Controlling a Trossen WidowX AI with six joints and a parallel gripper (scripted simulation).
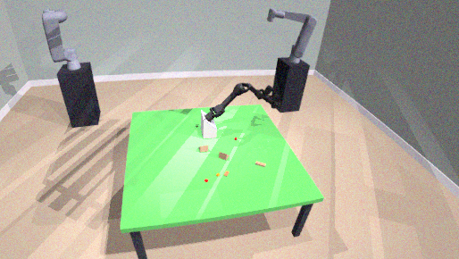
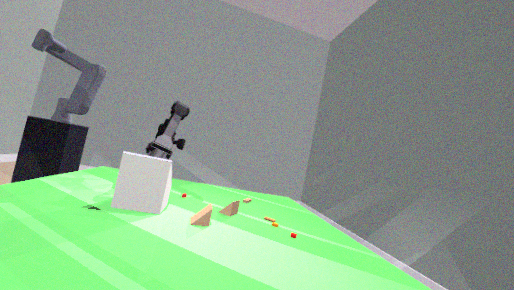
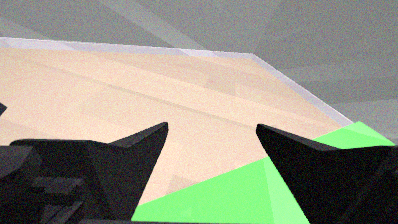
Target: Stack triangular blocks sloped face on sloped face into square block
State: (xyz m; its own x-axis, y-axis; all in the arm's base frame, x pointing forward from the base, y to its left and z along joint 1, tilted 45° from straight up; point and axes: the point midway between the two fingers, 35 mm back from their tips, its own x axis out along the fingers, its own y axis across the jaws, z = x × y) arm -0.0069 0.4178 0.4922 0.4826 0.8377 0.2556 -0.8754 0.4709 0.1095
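Right now the tan bar is 46 cm ahead of my gripper tip, 38 cm to the right of it and 19 cm below it.
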